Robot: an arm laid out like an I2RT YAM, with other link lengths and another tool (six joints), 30 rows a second.
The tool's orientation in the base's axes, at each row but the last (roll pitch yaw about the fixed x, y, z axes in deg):
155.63, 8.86, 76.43
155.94, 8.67, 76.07
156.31, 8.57, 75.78
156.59, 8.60, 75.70
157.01, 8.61, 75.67
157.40, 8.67, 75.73
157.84, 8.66, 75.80
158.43, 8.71, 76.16
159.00, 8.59, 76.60
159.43, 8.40, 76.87
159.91, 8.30, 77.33
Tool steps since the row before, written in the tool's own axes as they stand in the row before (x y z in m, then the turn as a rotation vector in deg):
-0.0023, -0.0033, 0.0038, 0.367, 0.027, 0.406
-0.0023, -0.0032, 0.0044, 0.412, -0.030, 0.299
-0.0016, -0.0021, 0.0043, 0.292, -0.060, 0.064
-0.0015, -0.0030, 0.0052, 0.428, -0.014, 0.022
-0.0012, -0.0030, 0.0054, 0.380, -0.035, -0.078
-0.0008, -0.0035, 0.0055, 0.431, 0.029, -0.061
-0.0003, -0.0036, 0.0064, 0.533, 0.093, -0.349
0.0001, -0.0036, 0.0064, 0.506, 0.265, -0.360
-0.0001, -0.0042, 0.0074, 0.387, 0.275, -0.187
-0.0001, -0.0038, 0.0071, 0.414, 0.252, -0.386
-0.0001, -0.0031, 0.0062, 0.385, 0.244, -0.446
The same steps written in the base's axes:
-0.0021, -0.0026, -0.0044, 0.259, 0.254, -0.411
-0.0018, -0.0027, -0.0049, 0.179, 0.331, -0.344
-0.0008, -0.0022, -0.0045, 0.040, 0.275, -0.125
-0.0013, -0.0021, -0.0057, 0.100, 0.407, -0.089
-0.0012, -0.0019, -0.0059, 0.034, 0.388, 0.001
-0.0015, -0.0014, -0.0062, 0.111, 0.422, 0.002
-0.0012, -0.0011, -0.0072, 0.098, 0.574, 0.274
-0.0012, -0.0007, -0.0072, 0.246, 0.522, 0.351
-0.0015, -0.0010, -0.0083, 0.283, 0.368, 0.212
-0.0013, -0.0010, -0.0079, 0.206, 0.440, 0.385
-0.0010, -0.0009, -0.0068, 0.174, 0.426, 0.442

